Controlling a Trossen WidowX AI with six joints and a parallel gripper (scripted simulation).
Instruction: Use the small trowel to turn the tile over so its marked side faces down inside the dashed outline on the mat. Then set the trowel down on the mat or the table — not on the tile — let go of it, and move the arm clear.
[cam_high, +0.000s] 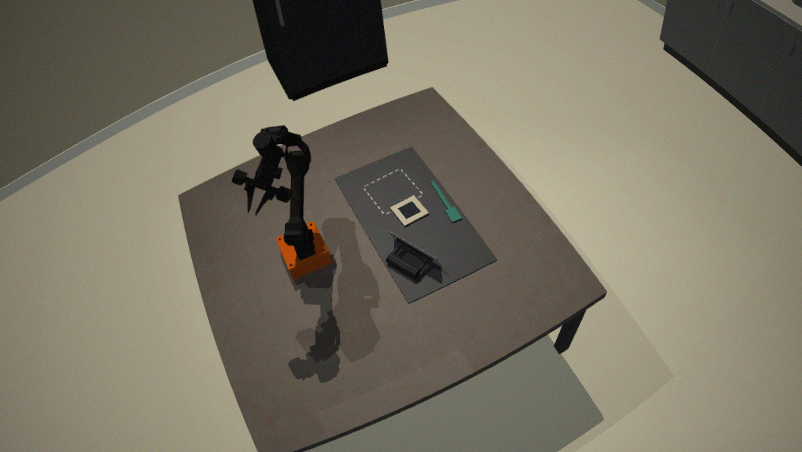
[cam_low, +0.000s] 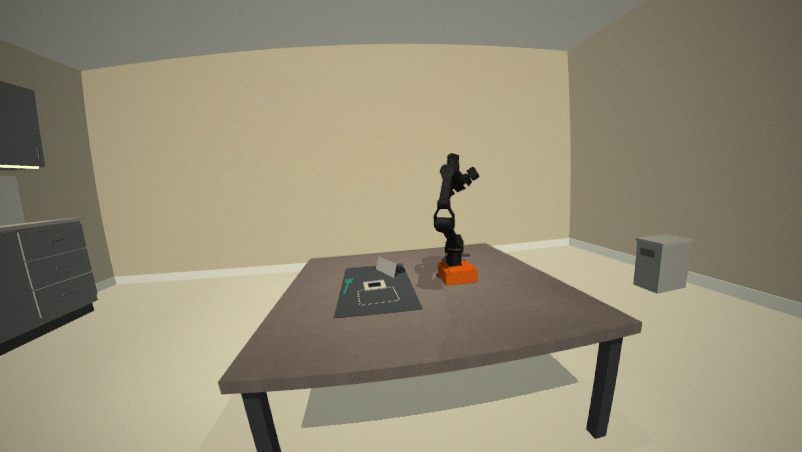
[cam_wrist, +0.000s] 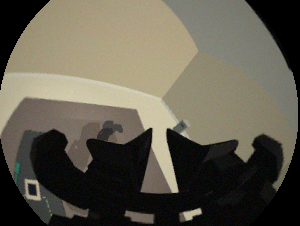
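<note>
The small trowel lies 440 mm ahead of my gripper tip, 420 mm below it and 80 mm to the right of it. Also, from my gripper tip: tile: 520 mm ahead, 440 mm below, 140 mm to the left; teal trowel: 650 mm ahead, 440 mm below, 110 mm to the left.
</note>
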